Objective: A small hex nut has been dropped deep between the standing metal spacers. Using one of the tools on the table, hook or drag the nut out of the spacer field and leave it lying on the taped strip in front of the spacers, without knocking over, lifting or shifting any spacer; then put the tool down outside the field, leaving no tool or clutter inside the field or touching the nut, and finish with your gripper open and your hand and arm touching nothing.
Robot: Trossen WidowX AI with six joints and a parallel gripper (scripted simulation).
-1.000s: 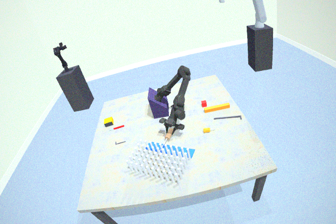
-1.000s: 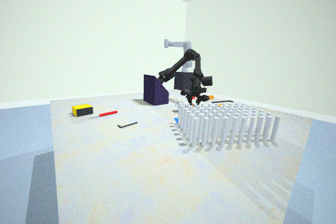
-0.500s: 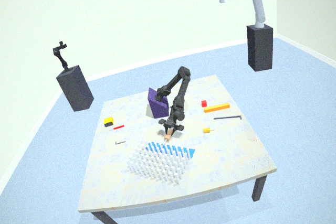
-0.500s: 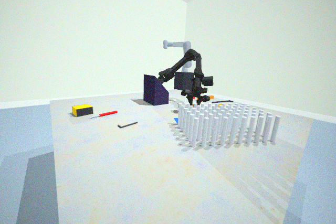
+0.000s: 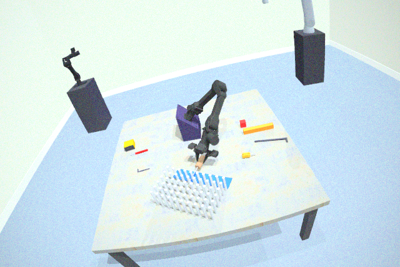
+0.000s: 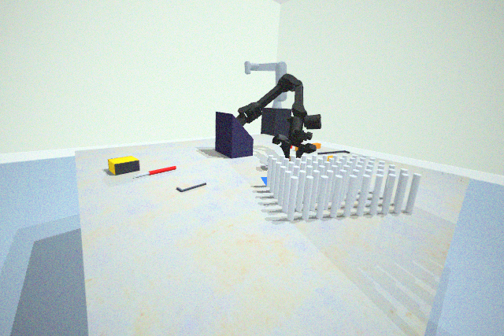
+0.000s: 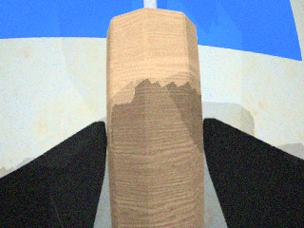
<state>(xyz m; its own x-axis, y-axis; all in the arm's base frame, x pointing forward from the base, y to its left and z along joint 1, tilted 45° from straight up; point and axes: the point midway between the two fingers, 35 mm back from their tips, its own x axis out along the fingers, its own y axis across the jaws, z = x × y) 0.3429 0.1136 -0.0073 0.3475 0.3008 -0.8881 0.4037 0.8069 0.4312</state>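
My gripper tip is now 10 cm short of the blue taped strip and 4 cm above it. Also, from my gripper tip: short yellow screwdriver 1 cm behind, 30 cm to the left, 2 cm below; then orange bar 25 cm behind, 42 cm to the left, 2 cm below; then red cube 34 cm behind, 32 cm to the left, 2 cm below.
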